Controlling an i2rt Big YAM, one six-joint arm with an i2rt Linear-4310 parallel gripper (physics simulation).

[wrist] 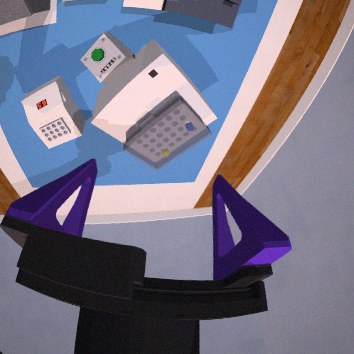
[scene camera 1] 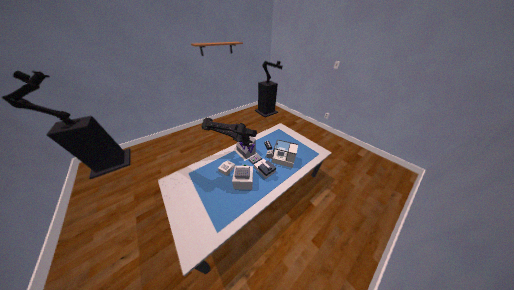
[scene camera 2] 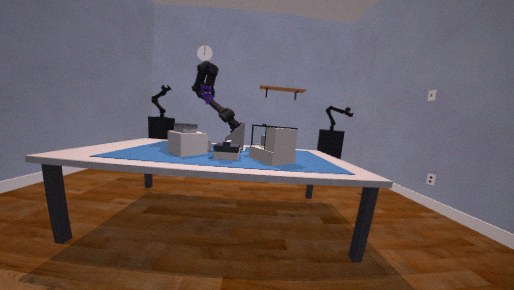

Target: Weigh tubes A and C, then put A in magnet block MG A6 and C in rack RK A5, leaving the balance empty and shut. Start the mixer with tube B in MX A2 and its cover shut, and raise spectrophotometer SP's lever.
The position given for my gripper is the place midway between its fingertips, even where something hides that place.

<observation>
My gripper [wrist: 155, 171] is open, with nothing in its grasp. Further things: a balance [scene camera 2: 272, 145], a box with green button [wrist: 107, 56] and a mixer [scene camera 2: 184, 141].
The mixer also shows in the wrist view [wrist: 152, 106].
</observation>
